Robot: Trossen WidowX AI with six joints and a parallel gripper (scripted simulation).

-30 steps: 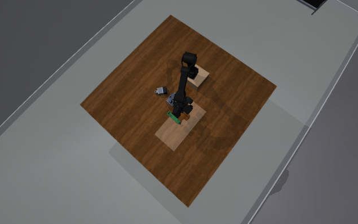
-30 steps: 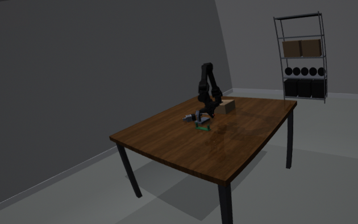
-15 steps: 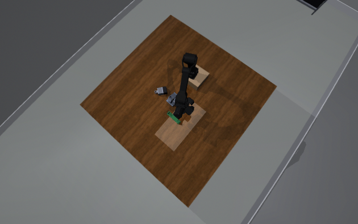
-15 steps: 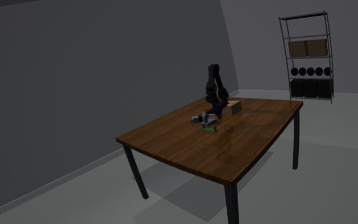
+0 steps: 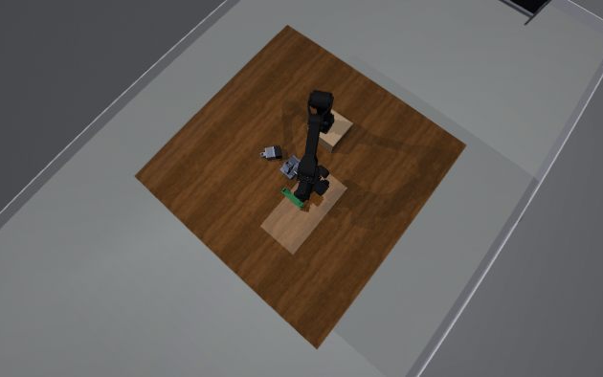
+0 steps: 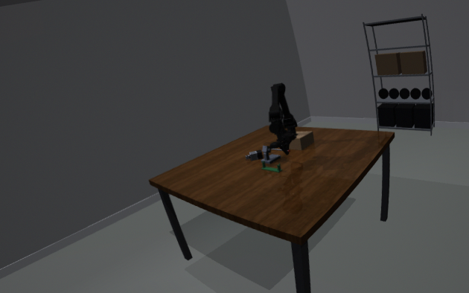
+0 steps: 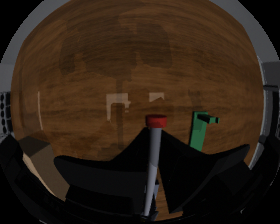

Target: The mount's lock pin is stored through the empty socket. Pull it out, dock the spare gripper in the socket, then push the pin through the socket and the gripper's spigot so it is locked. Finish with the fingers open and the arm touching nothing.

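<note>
The green rack lies 8 cm ahead of my gripper tip, 7 cm to the right of it and 4 cm below it. The rest, counted from my gripper tip: grey mount: 16 cm to the right, 4 cm behind, 1 cm below; then spare gripper: 30 cm to the right, 6 cm behind, 4 cm below.
</note>
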